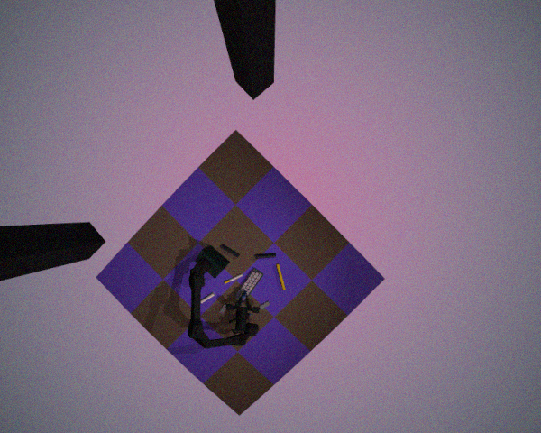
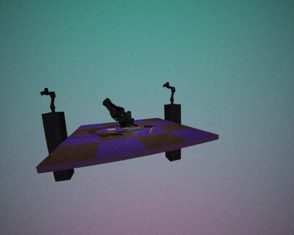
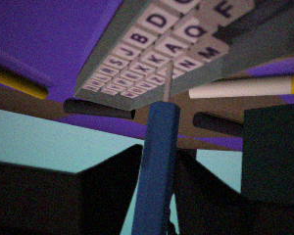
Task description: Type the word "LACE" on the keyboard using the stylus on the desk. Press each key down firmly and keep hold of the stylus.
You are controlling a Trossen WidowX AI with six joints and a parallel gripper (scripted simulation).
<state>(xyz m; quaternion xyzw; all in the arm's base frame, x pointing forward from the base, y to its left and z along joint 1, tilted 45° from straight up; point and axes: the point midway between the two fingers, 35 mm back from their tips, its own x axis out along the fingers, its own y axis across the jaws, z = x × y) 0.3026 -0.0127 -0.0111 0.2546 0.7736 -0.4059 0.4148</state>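
My gripper tip is 10 mm above the blue stylus. Also, from my gripper tip: grey block 150 mm ahead, 70 mm below, 20 mm to the left; e key 70 mm below, 60 mm to the left, 10 mm behind; white marker 100 mm behind, 70 mm below, 20 mm to the right.
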